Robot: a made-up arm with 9 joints. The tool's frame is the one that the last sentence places.
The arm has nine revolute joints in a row. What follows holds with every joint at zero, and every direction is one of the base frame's. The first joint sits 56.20 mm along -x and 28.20 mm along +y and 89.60 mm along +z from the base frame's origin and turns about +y. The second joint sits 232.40 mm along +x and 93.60 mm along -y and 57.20 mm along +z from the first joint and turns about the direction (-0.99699, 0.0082, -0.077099). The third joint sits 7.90 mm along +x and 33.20 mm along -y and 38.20 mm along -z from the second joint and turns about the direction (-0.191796, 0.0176, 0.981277). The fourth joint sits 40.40 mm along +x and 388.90 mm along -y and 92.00 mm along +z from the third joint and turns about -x. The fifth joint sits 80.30 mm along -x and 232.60 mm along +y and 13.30 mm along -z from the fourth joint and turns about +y. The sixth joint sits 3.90 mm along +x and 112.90 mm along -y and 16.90 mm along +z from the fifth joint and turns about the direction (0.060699, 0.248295, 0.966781). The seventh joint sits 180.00 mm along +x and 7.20 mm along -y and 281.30 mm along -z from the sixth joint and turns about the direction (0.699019, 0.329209, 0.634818). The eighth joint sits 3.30 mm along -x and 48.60 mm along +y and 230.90 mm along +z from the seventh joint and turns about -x. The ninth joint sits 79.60 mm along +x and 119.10 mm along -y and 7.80 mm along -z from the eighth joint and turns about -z. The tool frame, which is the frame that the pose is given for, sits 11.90 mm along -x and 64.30 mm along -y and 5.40 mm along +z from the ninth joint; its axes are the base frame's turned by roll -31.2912, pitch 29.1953 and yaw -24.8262 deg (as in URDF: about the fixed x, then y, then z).
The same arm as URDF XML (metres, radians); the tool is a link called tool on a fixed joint. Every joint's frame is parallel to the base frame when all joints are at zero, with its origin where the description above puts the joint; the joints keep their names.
<robot name="arm">
  <joint name="tool_fixed" type="fixed">
    <parent link="link9"/>
    <child link="tool"/>
    <origin xyz="-0.0119 -0.0643 0.0054" rpy="-0.5461 0.5096 -0.4333"/>
  </joint>
  <joint name="joint 9" type="continuous">
    <parent link="link8"/>
    <child link="link9"/>
    <origin xyz="0.0796 -0.1191 -0.0078" rpy="0 0 0"/>
    <axis xyz="0 0 -1"/>
  </joint>
  <joint name="joint 8" type="continuous">
    <parent link="link7"/>
    <child link="link8"/>
    <origin xyz="-0.0033 0.0486 0.2309" rpy="0 0 0"/>
    <axis xyz="-1 0 0"/>
  </joint>
  <joint name="joint 7" type="continuous">
    <parent link="link6"/>
    <child link="link7"/>
    <origin xyz="0.18 -0.0072 -0.2813" rpy="0 0 0"/>
    <axis xyz="0.699019 0.329209 0.634818"/>
  </joint>
  <joint name="joint 6" type="continuous">
    <parent link="link5"/>
    <child link="link6"/>
    <origin xyz="0.0039 -0.1129 0.0169" rpy="0 0 0"/>
    <axis xyz="0.060699 0.248295 0.966781"/>
  </joint>
  <joint name="joint 5" type="continuous">
    <parent link="link4"/>
    <child link="link5"/>
    <origin xyz="-0.0803 0.2326 -0.0133" rpy="0 0 0"/>
    <axis xyz="0 1 0"/>
  </joint>
  <joint name="joint 4" type="continuous">
    <parent link="link3"/>
    <child link="link4"/>
    <origin xyz="0.0404 -0.3889 0.092" rpy="0 0 0"/>
    <axis xyz="-1 0 0"/>
  </joint>
  <joint name="joint 3" type="continuous">
    <parent link="link2"/>
    <child link="link3"/>
    <origin xyz="0.0079 -0.0332 -0.0382" rpy="0 0 0"/>
    <axis xyz="-0.191796 0.0176 0.981277"/>
  </joint>
  <joint name="joint 2" type="continuous">
    <parent link="link1"/>
    <child link="link2"/>
    <origin xyz="0.2324 -0.0936 0.0572" rpy="0 0 0"/>
    <axis xyz="-0.99699 0.0082 -0.077099"/>
  </joint>
  <joint name="joint 1" type="continuous">
    <parent link="base"/>
    <child link="link1"/>
    <origin xyz="-0.0562 0.0282 0.0896" rpy="0 0 0"/>
    <axis xyz="0 1 0"/>
  </joint>
  <link name="base"/>
  <link name="link1"/>
  <link name="link2"/>
  <link name="link3"/>
  <link name="link4"/>
  <link name="link5"/>
  <link name="link6"/>
  <link name="link7"/>
  <link name="link8"/>
  <link name="link9"/>
  <link name="tool"/>
</robot>

